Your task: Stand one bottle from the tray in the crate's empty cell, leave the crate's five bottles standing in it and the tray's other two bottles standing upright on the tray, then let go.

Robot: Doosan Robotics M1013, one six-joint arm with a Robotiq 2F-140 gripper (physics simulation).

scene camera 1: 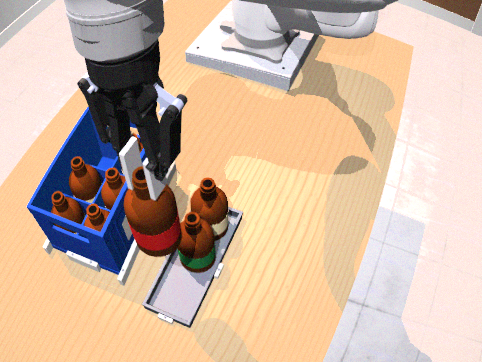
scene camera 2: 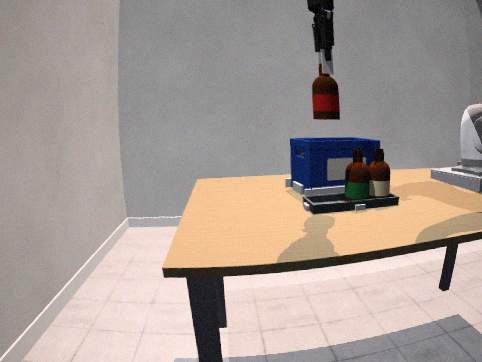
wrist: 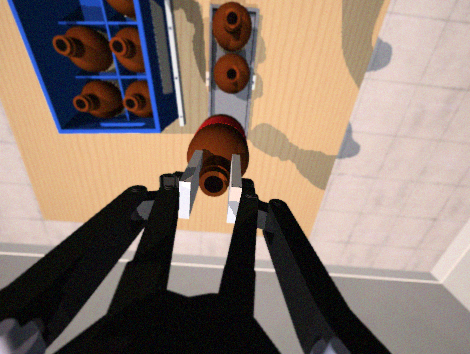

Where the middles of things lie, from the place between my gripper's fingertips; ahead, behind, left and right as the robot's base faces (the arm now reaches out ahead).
Labels:
Right now the red-label bottle [scene camera 1: 155, 225] is 10 mm ahead of my hand and 50 mm below it. From my hand the other things lie so: green-label bottle [scene camera 1: 197, 253] 90 mm behind, 280 mm below.

